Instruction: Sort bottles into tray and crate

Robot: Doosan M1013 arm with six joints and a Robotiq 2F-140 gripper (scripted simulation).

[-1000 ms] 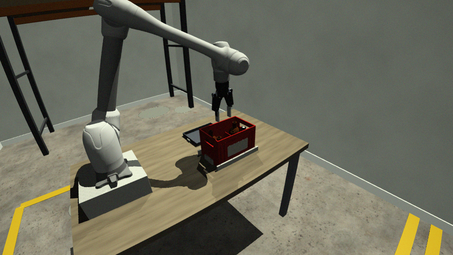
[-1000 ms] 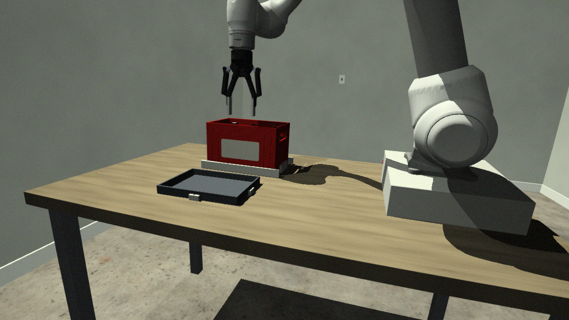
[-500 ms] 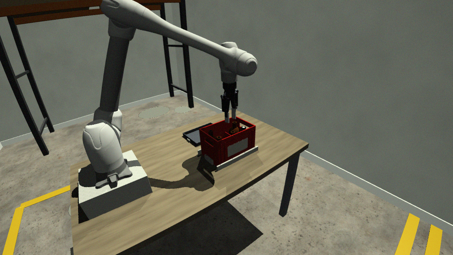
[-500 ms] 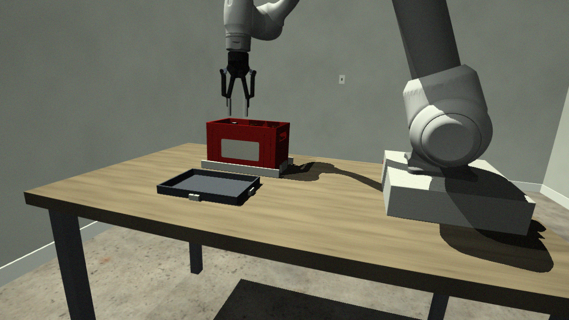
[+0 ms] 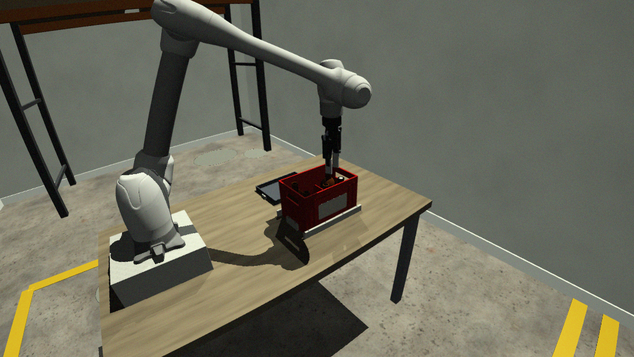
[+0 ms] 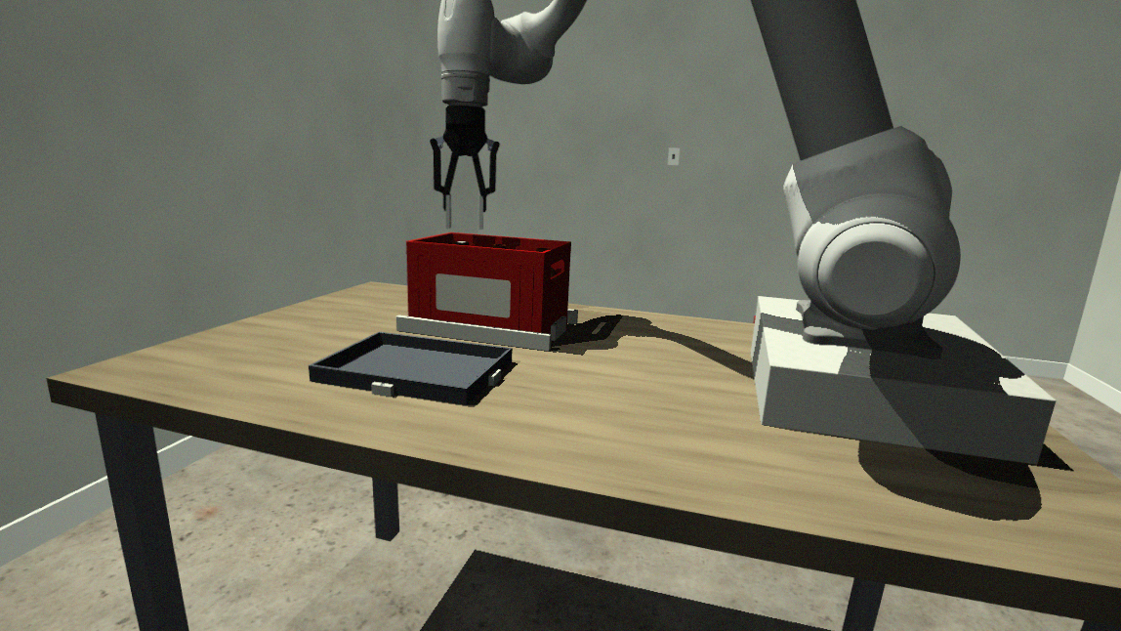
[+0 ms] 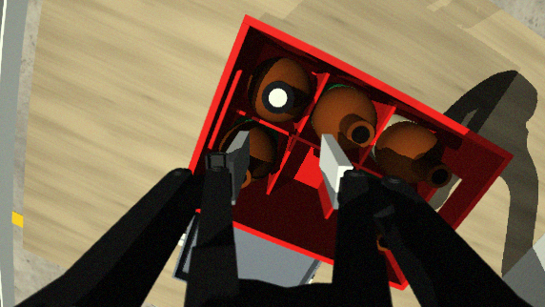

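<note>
My gripper is now 20 mm short of the brown capped bottle, 30 mm to the left of it and 140 mm above it. From my hand the other things lie so: red crate: 70 mm behind, 10 mm to the left, 140 mm below; then dark tray: 70 mm behind, 290 mm to the left, 210 mm below.
</note>
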